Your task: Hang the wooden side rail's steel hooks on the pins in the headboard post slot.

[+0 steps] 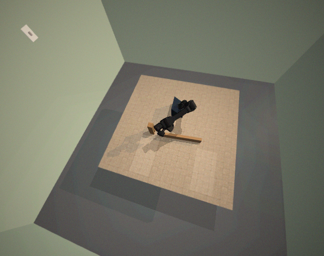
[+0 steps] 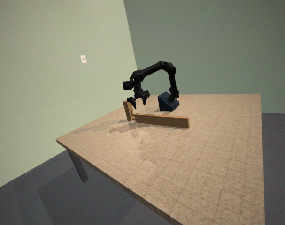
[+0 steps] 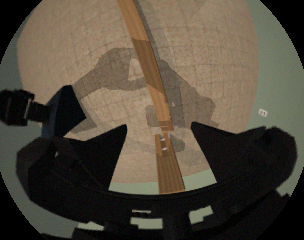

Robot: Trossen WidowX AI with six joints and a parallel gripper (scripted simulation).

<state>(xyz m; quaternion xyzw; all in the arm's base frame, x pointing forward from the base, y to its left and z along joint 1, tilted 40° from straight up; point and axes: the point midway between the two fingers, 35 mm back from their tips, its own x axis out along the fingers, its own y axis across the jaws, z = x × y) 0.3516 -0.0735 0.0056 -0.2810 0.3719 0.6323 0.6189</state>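
My gripper tip is 140 mm to the left of the headboard post, 50 mm above it and 10 mm short of it.
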